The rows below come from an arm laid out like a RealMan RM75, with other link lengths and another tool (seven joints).
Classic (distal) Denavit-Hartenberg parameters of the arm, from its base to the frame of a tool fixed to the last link. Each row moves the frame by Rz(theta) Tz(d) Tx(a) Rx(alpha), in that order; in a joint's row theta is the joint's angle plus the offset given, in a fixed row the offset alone. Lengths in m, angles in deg.
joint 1: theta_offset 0  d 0.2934  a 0  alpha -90
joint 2: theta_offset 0  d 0  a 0  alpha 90
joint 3: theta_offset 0  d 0.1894  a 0  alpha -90
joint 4: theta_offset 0  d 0  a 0  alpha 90
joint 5: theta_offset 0  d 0.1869  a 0  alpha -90
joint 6: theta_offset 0  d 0  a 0  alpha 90
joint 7: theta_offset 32.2  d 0.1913  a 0.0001  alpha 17
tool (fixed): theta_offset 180  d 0.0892  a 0  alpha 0
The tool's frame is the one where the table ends.
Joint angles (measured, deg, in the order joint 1, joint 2, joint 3, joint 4, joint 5, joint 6, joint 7), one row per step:
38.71, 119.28, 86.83, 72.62, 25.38, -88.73, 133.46
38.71, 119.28, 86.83, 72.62, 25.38, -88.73, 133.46
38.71, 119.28, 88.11, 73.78, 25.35, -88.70, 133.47
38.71, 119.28, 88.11, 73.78, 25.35, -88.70, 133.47
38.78, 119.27, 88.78, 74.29, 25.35, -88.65, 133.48
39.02, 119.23, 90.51, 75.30, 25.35, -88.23, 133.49
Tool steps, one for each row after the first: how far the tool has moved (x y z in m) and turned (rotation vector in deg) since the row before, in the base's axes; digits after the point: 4 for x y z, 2 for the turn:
0.0000, 0.0000, 0.0000, 0.00, 0.00, 0.00
-0.0060, 0.0062, 0.0032, 1.32, 1.08, 0.40
0.0000, 0.0000, 0.0000, 0.00, 0.00, 0.00
-0.0031, 0.0034, 0.0017, 0.69, 0.55, 0.21
-0.0074, 0.0092, 0.0044, 1.88, 1.41, 0.51

